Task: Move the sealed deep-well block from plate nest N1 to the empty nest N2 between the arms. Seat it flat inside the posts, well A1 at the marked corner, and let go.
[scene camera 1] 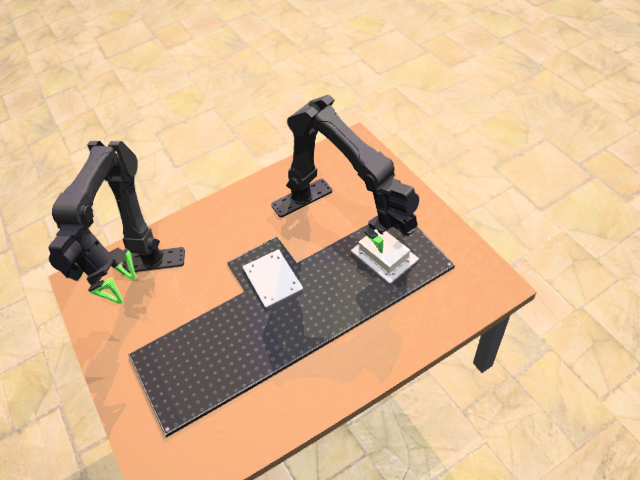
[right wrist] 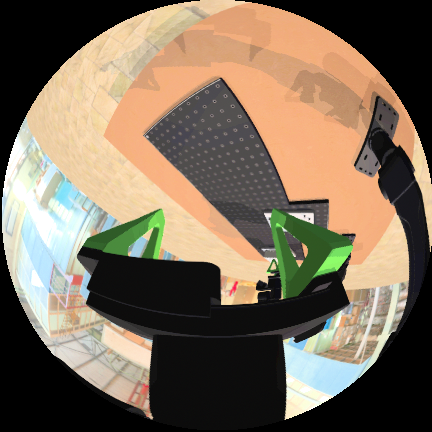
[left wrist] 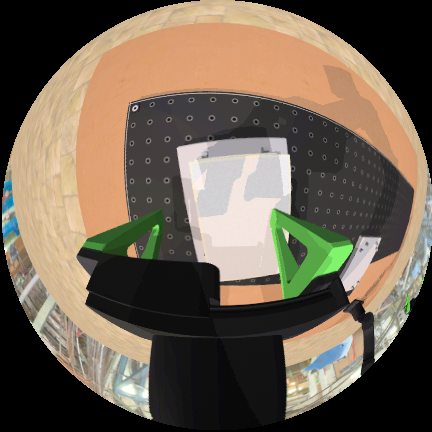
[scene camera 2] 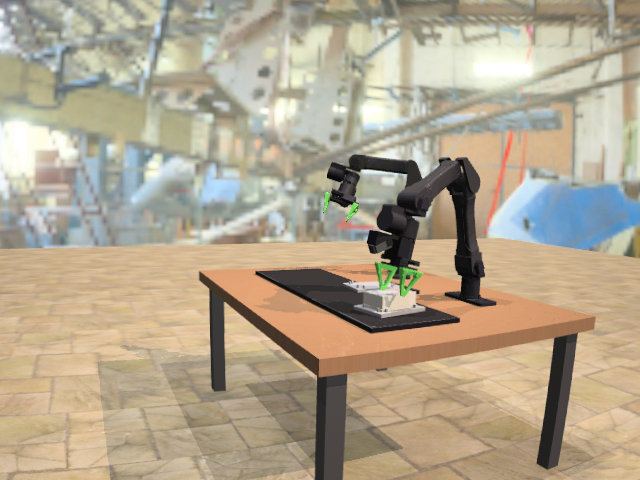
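Seen in the pictures: left gripper, fingertip midpoint: [scene camera 1: 394, 243] [right wrist: 275, 261] [left wrist: 216, 214] [scene camera 2: 392, 293]; right gripper, fingertip midpoint: [scene camera 1: 128, 291] [right wrist: 217, 214] [scene camera 2: 334, 217]; left arm's base, link origin: [scene camera 1: 302, 198] [scene camera 2: 469, 300]; right arm's base, link origin: [scene camera 1: 153, 261] [right wrist: 377, 139] [left wrist: 353, 305].
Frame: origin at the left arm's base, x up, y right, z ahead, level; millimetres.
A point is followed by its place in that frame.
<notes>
The white sealed block [scene camera 1: 388, 254] {x 66, y -76, z 386 mm} [scene camera 2: 379, 300] {x 53, y -122, z 410 mm} [left wrist: 235, 225] {x 67, y -94, z 355 mm} sits on nest plate N1 [scene camera 1: 391, 277] {x 25, y -54, z 432 mm} [scene camera 2: 382, 313] {x 25, y -151, z 415 mm} [left wrist: 186, 160] {x 25, y -146, z 407 mm}, at the right of scene camera 1. My left gripper [scene camera 2: 392, 292] {x 68, y -110, z 365 mm} [left wrist: 216, 214] {x 68, y -110, z 365 mm} is open close above the block; its far finger is hidden in scene camera 1. In the left wrist view one fingertip is beside the block and the other overlaps its right edge. N2 [scene camera 1: 271, 279] {x 24, y 237, z 245 mm} [scene camera 2: 356, 285] {x 25, y 237, z 296 mm} [left wrist: 361, 265] {x 25, y 243, z 244 mm} [right wrist: 307, 218] {x 25, y 257, z 176 mm} is an empty white plate with small posts. My right gripper [scene camera 1: 128, 290] {x 229, y 601, z 215 mm} [scene camera 2: 336, 217] {x 229, y 601, z 215 mm} [right wrist: 217, 214] {x 229, y 601, z 215 mm} is open and empty, high up at the left. The A1 mark cannot be made out.
A black perforated board [scene camera 1: 206, 351] {x 13, y 496, z 349 mm} [scene camera 2: 305, 284] {x 10, y 378, z 422 mm} [left wrist: 150, 150] {x 13, y -194, z 419 mm} [right wrist: 200, 150] {x 13, y 560, z 383 mm} lies under both nests on the orange table [scene camera 1: 336, 403] {x 0, y 270, z 661 mm} [scene camera 2: 491, 330] {x 0, y -335, z 194 mm}. The left arm's base [scene camera 1: 299, 201] {x 21, y 21, z 24 mm} [scene camera 2: 470, 297] {x 15, y -29, z 21 mm} stands behind the board, between the nests in scene camera 1.
</notes>
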